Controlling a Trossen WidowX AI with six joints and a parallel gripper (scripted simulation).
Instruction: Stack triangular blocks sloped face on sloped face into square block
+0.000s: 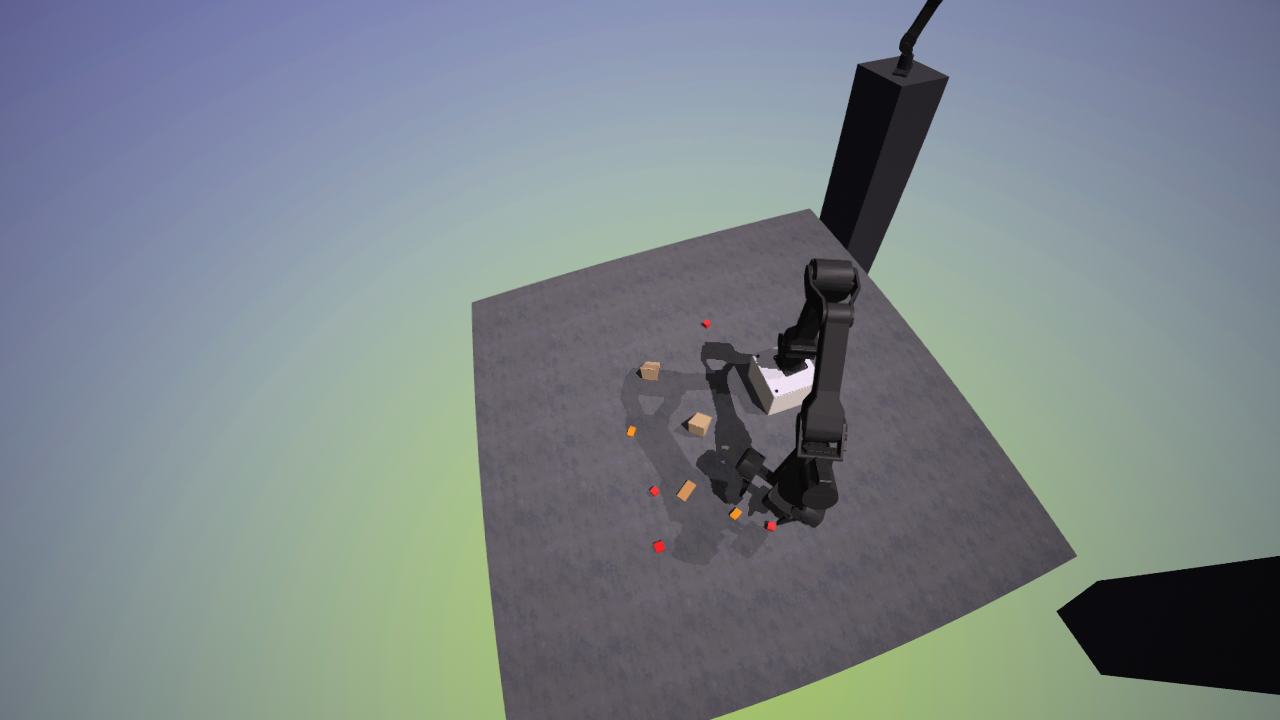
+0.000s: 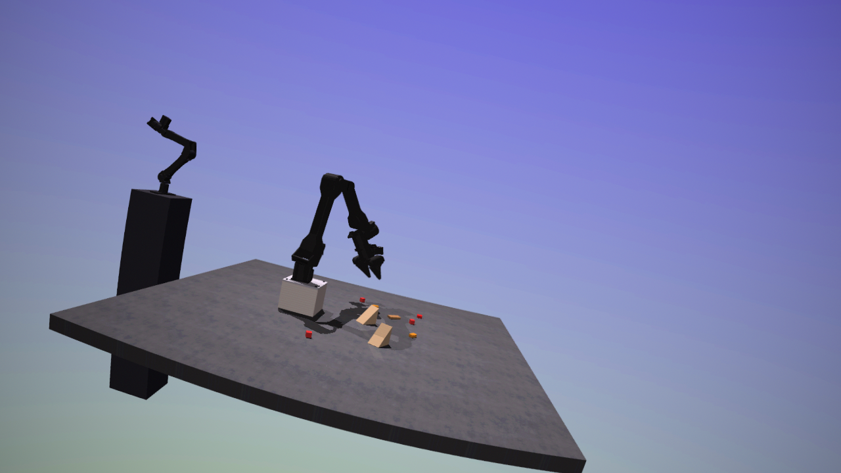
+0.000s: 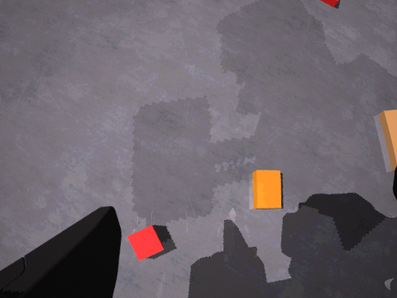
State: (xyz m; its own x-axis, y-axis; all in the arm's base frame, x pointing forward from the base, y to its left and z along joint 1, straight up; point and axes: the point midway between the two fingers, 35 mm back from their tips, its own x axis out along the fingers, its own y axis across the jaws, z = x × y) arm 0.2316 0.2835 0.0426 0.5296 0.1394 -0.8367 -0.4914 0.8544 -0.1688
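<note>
Right now my gripper tip is 11 cm short of the flat tan piece, 12 cm to the left of it and 11 cm above it.
</note>
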